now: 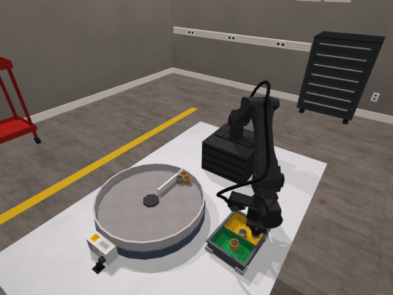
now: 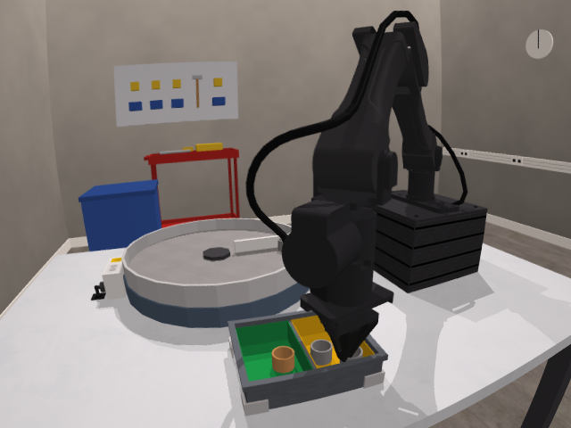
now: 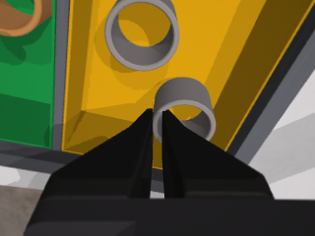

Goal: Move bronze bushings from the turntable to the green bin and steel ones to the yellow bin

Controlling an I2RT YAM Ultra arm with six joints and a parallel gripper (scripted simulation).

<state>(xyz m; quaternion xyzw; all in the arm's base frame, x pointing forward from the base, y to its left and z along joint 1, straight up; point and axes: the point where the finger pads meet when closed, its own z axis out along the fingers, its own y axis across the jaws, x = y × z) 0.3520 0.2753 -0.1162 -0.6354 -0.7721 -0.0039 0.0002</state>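
The yellow bin is 4 cm to the right of my hand and 3 cm below it. Round my hand: dark grey tray (4 cm to the right, 4 cm ahead, 2 cm below); then turntable (40 cm to the right, 11 cm ahead, 1 cm above); then green bin (9 cm ahead, 5 cm to the right, 3 cm below).
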